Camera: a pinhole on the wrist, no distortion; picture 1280 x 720 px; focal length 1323.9 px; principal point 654.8 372.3 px. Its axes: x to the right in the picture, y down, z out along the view. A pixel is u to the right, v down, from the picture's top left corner.
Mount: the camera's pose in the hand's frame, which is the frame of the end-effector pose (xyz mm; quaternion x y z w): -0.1 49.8 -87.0 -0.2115 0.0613 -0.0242 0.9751
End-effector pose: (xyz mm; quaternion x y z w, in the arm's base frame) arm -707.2 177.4 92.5 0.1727 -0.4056 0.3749 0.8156
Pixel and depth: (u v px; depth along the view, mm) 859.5 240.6 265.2
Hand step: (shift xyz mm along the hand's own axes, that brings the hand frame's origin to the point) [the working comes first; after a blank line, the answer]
In the camera's frame: 41.0 -26.4 265.2

74.4 131.4 159.0
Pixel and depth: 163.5 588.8 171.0
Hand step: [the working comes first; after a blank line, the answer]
In the camera's frame: -63.5 28.0 171.0

-40.2 149.9 62.7
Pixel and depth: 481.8 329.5 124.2
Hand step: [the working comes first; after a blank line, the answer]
In the camera's frame: -16.2 -4.0 124.2

-0.2 98.2 28.6
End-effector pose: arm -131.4 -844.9 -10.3 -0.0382 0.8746 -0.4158 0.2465
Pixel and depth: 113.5 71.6 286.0
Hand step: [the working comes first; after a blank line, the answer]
In the camera's frame: -116.9 -65.0 286.0

-80.3 116.4 211.0
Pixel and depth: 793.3 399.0 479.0
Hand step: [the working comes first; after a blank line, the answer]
In the camera's frame: 50.1 9.7 479.0

112.0 251.1 336.0
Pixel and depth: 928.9 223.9 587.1
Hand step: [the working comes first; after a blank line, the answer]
In the camera's frame: 121.6 -65.8 587.1

195.2 221.5 457.2
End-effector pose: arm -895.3 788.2 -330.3 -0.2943 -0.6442 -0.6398 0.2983
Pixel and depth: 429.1 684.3 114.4
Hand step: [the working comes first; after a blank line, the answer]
In the camera's frame: -19.5 27.0 114.4

-4.0 122.6 7.2
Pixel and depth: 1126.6 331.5 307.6
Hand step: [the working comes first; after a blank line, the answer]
In the camera's frame: 109.6 -9.5 307.6

148.3 159.1 182.7
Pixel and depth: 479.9 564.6 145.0
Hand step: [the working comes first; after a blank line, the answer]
In the camera's frame: -19.2 21.1 145.0

0.2 129.7 37.3
